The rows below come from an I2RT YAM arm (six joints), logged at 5 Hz.
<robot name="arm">
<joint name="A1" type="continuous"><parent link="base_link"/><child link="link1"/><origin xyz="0 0 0.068"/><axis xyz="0 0 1"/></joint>
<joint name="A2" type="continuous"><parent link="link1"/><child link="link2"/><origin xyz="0.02 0.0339 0.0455" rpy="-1.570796 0 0"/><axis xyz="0 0 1"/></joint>
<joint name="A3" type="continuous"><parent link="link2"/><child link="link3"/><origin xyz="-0.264 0 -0.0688" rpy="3.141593 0 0"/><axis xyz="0 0 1"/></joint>
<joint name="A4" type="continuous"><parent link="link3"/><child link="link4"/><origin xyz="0.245 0.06 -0.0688"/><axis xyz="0 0 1"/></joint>
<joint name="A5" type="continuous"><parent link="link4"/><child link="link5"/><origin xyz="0.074 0.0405 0.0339" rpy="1.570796 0 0"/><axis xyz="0 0 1"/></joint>
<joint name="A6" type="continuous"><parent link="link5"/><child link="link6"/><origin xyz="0.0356 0 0.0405" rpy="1.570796 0 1.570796"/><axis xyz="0 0 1"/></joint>
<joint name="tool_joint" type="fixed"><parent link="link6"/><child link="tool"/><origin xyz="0 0 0" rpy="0 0 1.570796"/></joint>
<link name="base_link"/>
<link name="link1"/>
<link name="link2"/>
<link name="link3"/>
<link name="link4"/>
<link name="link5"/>
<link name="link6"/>
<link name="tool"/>
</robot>
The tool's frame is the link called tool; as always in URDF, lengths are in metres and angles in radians. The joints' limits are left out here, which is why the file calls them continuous.
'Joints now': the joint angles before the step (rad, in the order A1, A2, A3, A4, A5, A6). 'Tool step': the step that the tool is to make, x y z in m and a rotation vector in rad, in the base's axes. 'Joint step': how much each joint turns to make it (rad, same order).
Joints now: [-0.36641 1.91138 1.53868 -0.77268 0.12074 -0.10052]
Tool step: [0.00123 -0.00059 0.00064 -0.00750 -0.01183 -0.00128]
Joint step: [-0.00001 0.00001 0.00001 0.01373 0.00304 0.00000]
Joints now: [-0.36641 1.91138 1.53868 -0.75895 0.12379 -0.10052]
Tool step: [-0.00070 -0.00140 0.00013 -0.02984 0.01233 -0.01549]
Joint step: [-0.00076 0.00001 0.00003 -0.00077 0.03548 -0.00038]
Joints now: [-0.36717 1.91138 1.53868 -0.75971 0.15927 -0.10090]
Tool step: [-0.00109 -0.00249 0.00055 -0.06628 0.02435 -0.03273]
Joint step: [0.00000 -0.00002 -0.00001 0.00113 0.07782 -0.00039]
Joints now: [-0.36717 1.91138 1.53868 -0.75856 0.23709 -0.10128]
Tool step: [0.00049 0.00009 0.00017 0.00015 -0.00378 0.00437]
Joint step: [0.00038 0.00000 0.00000 0.00419 -0.00306 -0.00305]
